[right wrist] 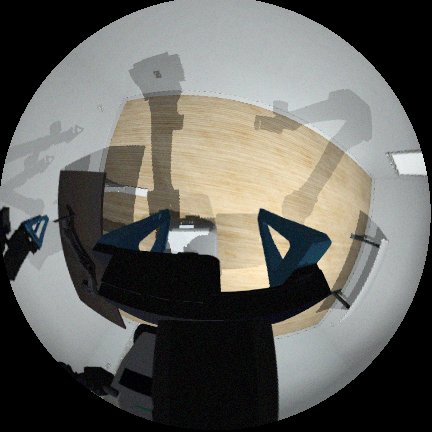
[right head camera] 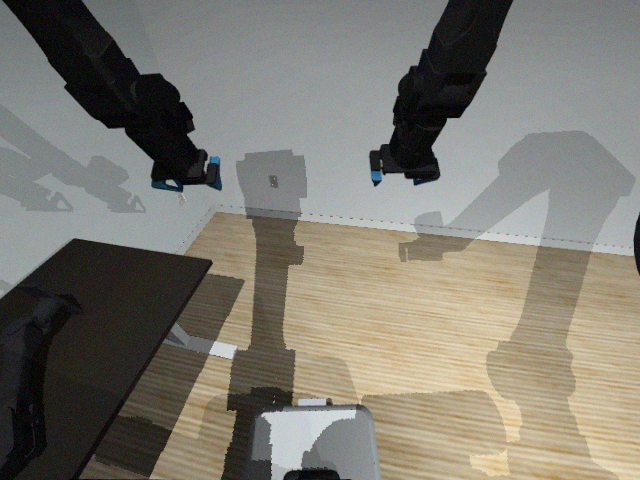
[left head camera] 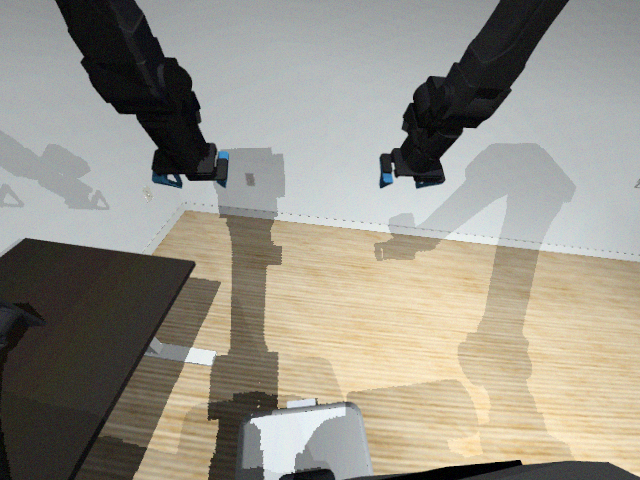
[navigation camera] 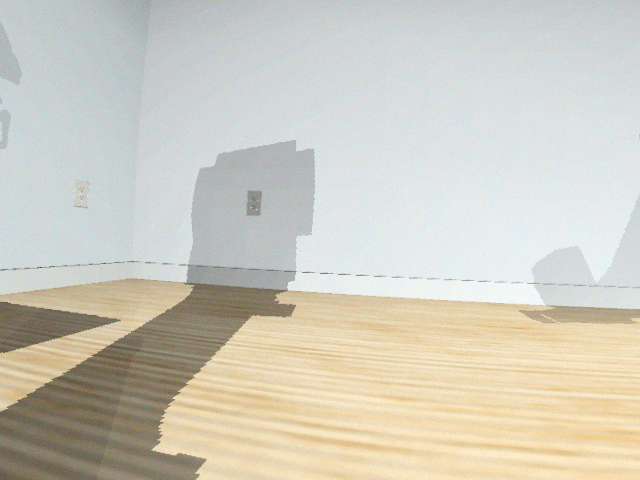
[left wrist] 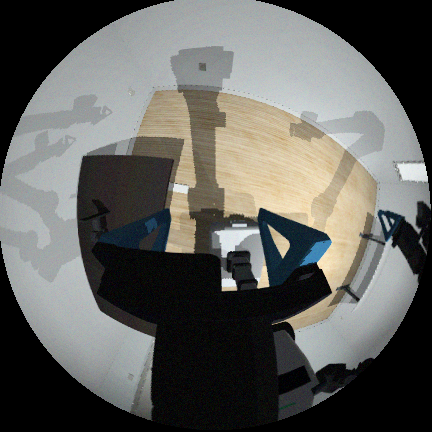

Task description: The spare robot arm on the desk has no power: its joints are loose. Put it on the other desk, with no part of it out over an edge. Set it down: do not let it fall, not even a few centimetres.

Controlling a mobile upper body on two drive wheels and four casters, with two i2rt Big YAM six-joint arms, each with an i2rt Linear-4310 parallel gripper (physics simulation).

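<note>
The spare arm (left head camera: 15,322) (right head camera: 28,361) (left wrist: 97,222) (right wrist: 80,250) is dark and lies on a dark desk (left head camera: 103,310) (right head camera: 129,310) (left wrist: 132,185) (right wrist: 82,192). It is cut off at the picture's left edge in both head views and partly hidden in the left wrist view. My left gripper (left head camera: 196,180) (right head camera: 192,183) (left wrist: 213,212) and right gripper (left head camera: 408,181) (right head camera: 401,181) (right wrist: 215,212) are open and empty, held high, right of the spare arm in the head views. The other desk is not clear; a pale edge with two dark legs (left wrist: 348,292) (right wrist: 342,299) shows at the far right of the wrist views.
My pale base (left head camera: 279,434) (right head camera: 289,434) stands right of the dark desk. A white desk foot (left head camera: 200,356) (right head camera: 223,350) sticks out toward it on the wooden floor (left head camera: 387,310) (navigation camera: 413,387). Walls meet in a corner behind, with outlets (navigation camera: 81,193) (navigation camera: 253,203). Shadows of arms cross floor and walls.
</note>
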